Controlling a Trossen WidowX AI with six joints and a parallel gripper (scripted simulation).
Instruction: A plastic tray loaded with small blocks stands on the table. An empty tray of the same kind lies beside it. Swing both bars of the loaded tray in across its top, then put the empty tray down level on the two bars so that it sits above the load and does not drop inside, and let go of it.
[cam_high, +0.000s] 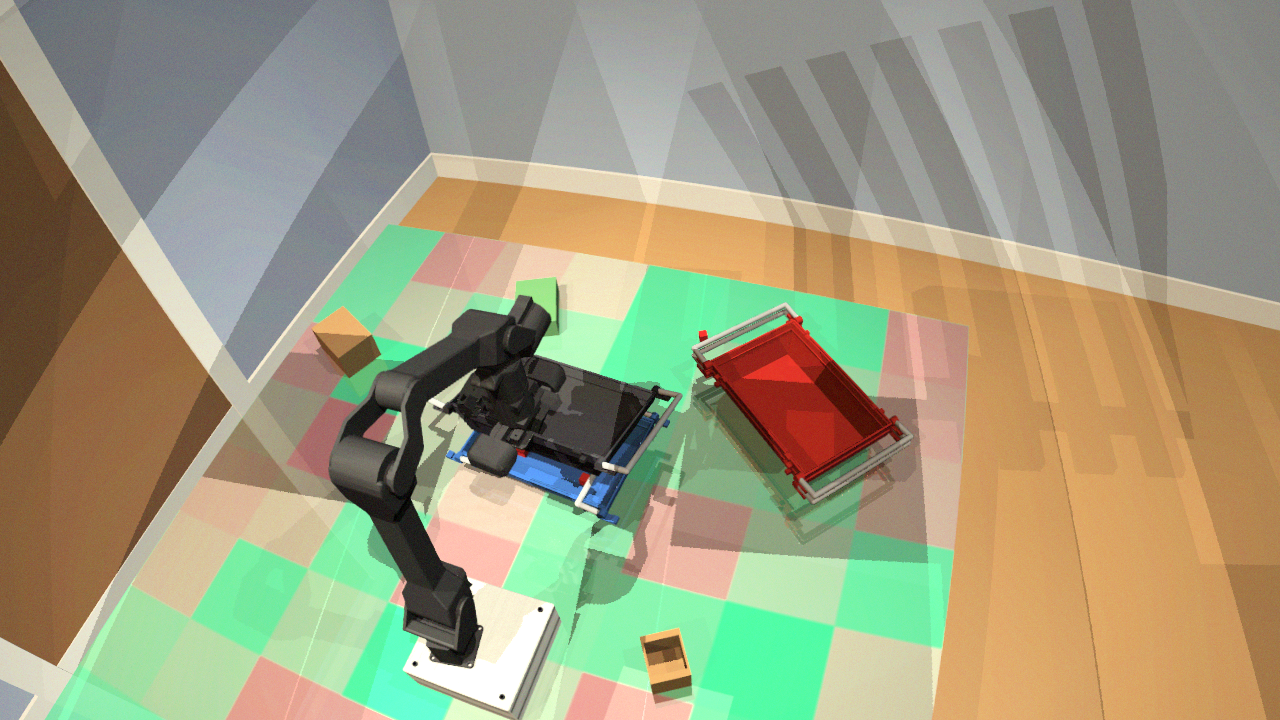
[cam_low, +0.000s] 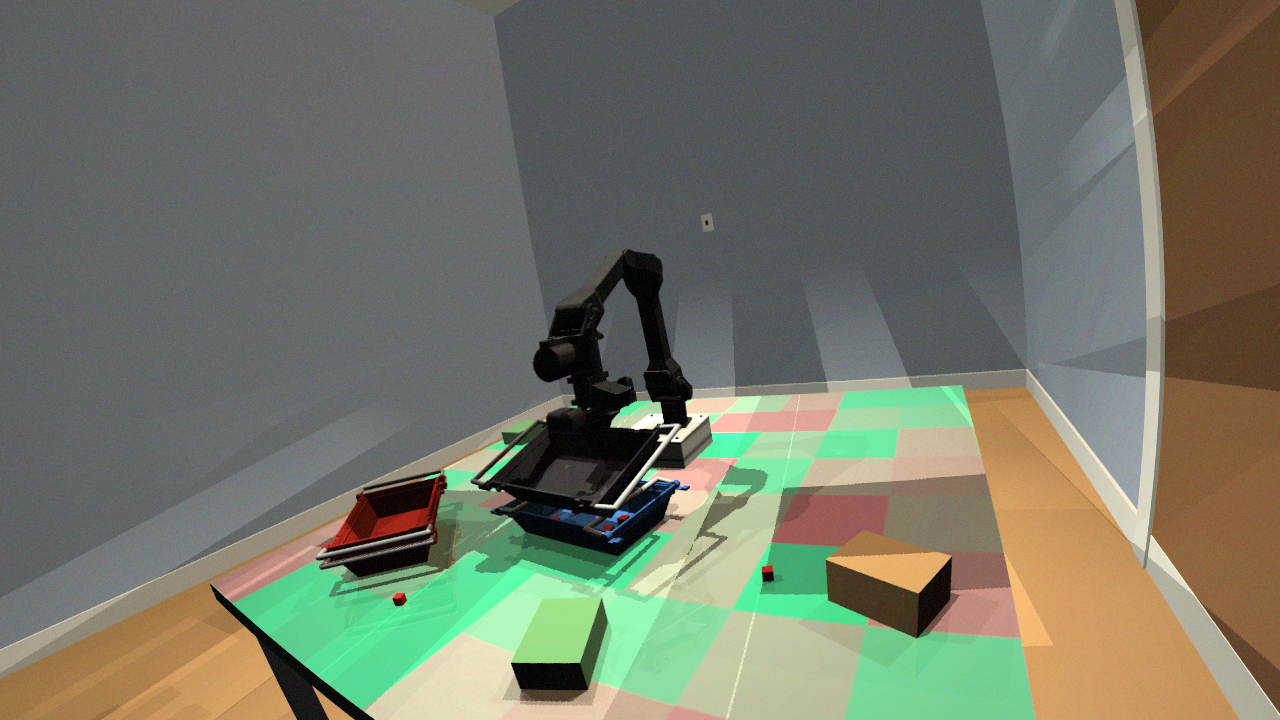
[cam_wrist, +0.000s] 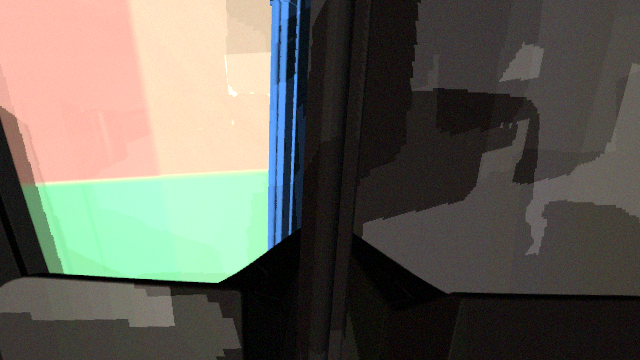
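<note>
My gripper tip is 80 mm short of the black tray, 20 mm to the left of it and 10 mm below it. Round my gripper tip: small brown box (270 mm behind, 240 mm to the right, 100 mm below).
</note>
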